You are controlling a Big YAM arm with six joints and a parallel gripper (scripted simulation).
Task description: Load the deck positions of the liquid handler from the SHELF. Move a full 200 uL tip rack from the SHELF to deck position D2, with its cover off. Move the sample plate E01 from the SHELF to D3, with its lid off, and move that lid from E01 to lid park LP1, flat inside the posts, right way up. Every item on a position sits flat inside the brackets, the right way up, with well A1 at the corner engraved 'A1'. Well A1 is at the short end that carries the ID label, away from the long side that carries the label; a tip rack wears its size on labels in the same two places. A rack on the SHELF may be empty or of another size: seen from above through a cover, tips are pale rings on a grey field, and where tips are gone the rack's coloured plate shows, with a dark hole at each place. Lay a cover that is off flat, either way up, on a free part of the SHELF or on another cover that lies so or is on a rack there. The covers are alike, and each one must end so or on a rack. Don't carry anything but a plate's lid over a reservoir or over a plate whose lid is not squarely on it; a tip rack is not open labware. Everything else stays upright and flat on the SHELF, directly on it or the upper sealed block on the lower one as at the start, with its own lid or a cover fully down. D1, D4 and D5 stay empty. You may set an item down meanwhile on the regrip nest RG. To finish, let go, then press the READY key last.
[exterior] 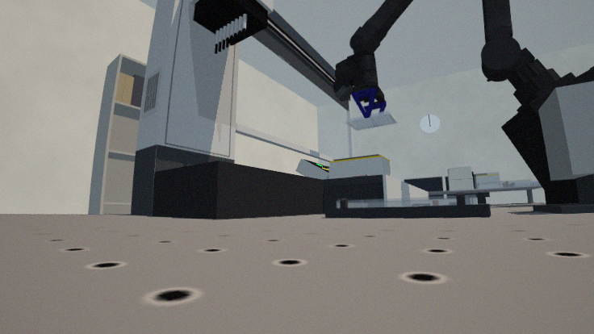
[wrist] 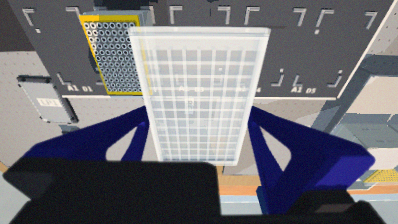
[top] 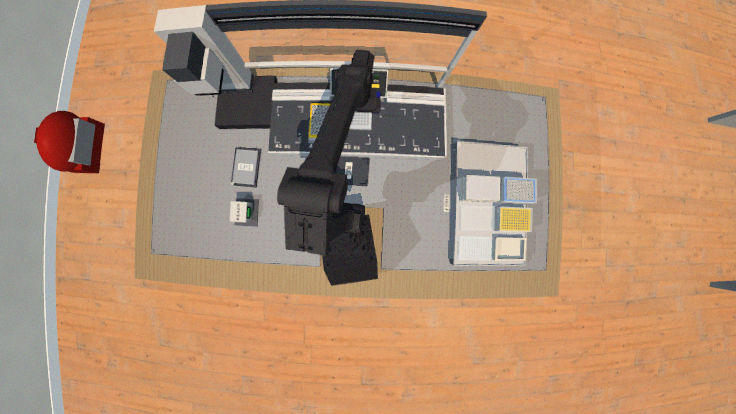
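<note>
My gripper is now 16 cm above the yellow tip rack and 12 cm to the right of it. Also, from my hand: regrip nest RG (26 cm below, 16 cm behind, 3 cm to the left); shelf label (33 cm to the right, 28 cm behind, 26 cm below); sample plate (1 cm below).
</note>
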